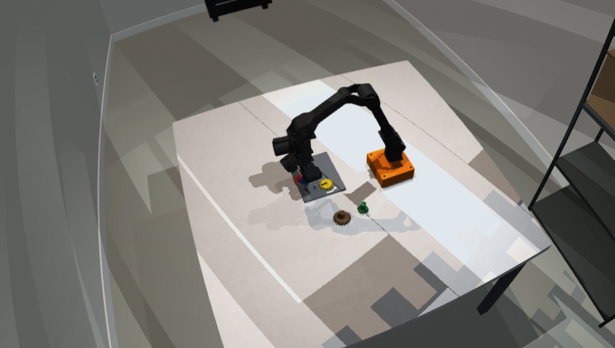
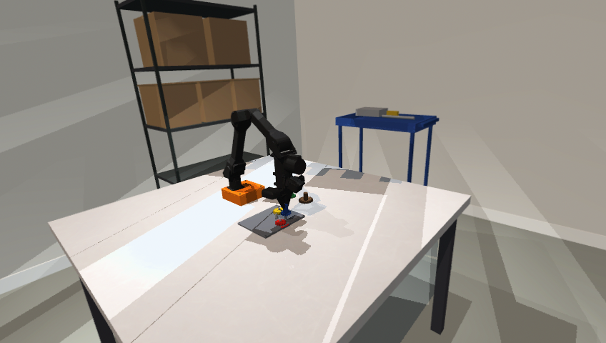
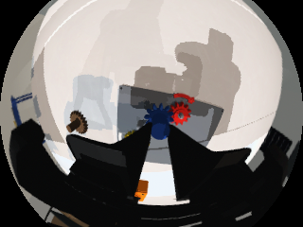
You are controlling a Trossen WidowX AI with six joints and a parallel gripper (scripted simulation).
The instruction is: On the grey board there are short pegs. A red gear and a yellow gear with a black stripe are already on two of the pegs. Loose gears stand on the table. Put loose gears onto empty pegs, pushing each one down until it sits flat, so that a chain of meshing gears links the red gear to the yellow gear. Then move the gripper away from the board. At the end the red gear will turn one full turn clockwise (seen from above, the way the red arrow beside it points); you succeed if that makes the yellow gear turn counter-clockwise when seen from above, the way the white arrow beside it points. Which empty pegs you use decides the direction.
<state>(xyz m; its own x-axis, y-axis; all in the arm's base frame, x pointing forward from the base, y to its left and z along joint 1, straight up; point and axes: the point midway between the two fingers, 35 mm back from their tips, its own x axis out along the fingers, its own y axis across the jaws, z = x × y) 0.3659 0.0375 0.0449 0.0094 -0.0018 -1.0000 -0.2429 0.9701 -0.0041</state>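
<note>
My gripper tip is 10 mm short of the red gear, 30 mm to the left of it and 50 mm above it. From my gripper tip the other things lie so: red arrow 40 mm ahead, 30 mm to the right, 50 mm below; blue gear 10 mm below; yellow gear 80 mm behind, 20 mm to the left, 50 mm below.
</note>
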